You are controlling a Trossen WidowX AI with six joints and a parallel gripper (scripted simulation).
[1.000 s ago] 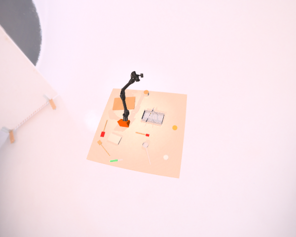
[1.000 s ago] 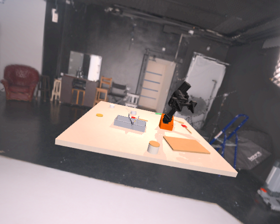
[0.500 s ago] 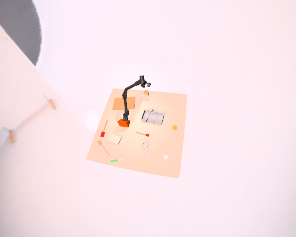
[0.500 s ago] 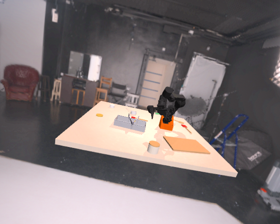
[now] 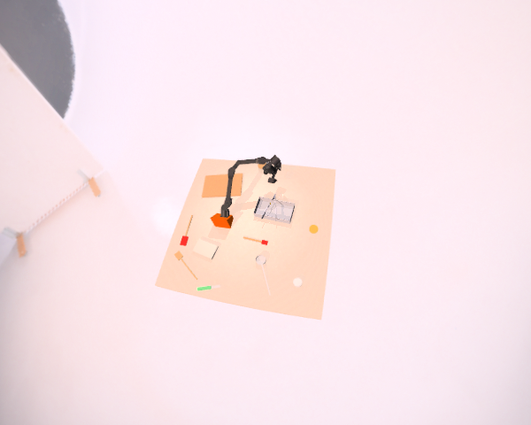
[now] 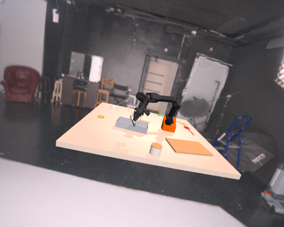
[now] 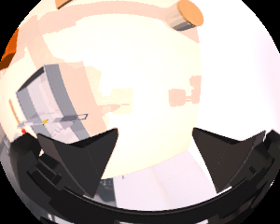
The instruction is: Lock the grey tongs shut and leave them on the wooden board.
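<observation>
My gripper tip is now 1 cm past the grey roasting tin, 25 cm to the left of it and 13 cm above it. From my gripper tip the other things lie so: orange disc: 32 cm ahead, 38 cm to the right, 15 cm below; pale plate: 51 cm behind, 65 cm to the right, 14 cm below; wooden board: 52 cm behind, 3 cm to the right, 15 cm below.
</observation>
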